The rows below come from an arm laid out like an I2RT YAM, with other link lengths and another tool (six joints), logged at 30 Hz.
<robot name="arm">
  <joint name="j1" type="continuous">
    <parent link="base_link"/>
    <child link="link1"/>
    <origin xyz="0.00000 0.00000 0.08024" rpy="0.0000 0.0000 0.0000"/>
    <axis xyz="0 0 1"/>
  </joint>
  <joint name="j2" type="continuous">
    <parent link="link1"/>
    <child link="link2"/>
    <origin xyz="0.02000 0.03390 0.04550" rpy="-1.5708 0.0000 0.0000"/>
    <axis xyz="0 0 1"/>
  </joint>
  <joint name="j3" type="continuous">
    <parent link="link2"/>
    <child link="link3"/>
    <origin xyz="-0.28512 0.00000 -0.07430" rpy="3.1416 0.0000 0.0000"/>
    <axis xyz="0 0 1"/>
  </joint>
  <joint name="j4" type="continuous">
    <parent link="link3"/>
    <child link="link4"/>
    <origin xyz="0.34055 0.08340 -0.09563" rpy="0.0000 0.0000 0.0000"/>
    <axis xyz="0 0 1"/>
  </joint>
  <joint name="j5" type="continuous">
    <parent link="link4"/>
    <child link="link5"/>
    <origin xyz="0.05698 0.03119 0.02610" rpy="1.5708 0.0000 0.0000"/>
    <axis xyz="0 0 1"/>
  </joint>
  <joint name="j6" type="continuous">
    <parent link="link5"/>
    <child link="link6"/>
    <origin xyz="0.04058 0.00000 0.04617" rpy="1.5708 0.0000 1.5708"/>
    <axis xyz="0 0 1"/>
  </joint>
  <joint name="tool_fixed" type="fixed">
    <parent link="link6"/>
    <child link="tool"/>
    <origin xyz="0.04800 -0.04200 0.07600" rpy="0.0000 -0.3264 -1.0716"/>
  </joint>
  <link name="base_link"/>
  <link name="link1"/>
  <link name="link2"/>
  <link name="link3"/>
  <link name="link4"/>
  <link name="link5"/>
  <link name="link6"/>
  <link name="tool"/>
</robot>
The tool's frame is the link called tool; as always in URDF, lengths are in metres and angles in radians. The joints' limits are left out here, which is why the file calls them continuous.
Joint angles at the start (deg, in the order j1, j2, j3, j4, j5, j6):
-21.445 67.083 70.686 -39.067 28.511 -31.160
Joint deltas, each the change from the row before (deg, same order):
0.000 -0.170 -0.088 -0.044 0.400 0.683
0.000 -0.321 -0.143 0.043 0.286 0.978
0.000 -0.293 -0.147 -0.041 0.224 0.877
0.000 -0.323 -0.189 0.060 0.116 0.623
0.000 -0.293 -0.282 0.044 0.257 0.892
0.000 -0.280 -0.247 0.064 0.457 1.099
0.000 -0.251 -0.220 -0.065 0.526 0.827
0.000 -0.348 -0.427 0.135 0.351 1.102
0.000 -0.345 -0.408 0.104 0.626 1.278
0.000 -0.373 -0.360 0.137 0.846 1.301
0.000 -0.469 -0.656 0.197 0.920 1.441
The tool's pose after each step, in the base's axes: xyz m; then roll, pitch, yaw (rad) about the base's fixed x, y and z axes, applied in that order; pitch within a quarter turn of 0, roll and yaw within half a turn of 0. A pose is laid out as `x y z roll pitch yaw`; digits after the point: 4 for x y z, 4 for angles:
0.3473 -0.1846 0.4437 2.7481 -0.6436 -0.5348
0.3445 -0.1849 0.4449 2.7621 -0.6540 -0.5561
0.3419 -0.1851 0.4456 2.7751 -0.6615 -0.5749
0.3397 -0.1851 0.4463 2.7856 -0.6687 -0.5884
0.3372 -0.1854 0.4461 2.7987 -0.6752 -0.6080
0.3343 -0.1861 0.4462 2.8136 -0.6839 -0.6334
0.3315 -0.1866 0.4462 2.8221 -0.6891 -0.6534
0.3286 -0.1871 0.4453 2.8387 -0.6966 -0.6784
0.3250 -0.1878 0.4447 2.8555 -0.7054 -0.7091
0.3208 -0.1887 0.4450 2.8713 -0.7167 -0.7425
0.3162 -0.1896 0.4435 2.8885 -0.7264 -0.7790

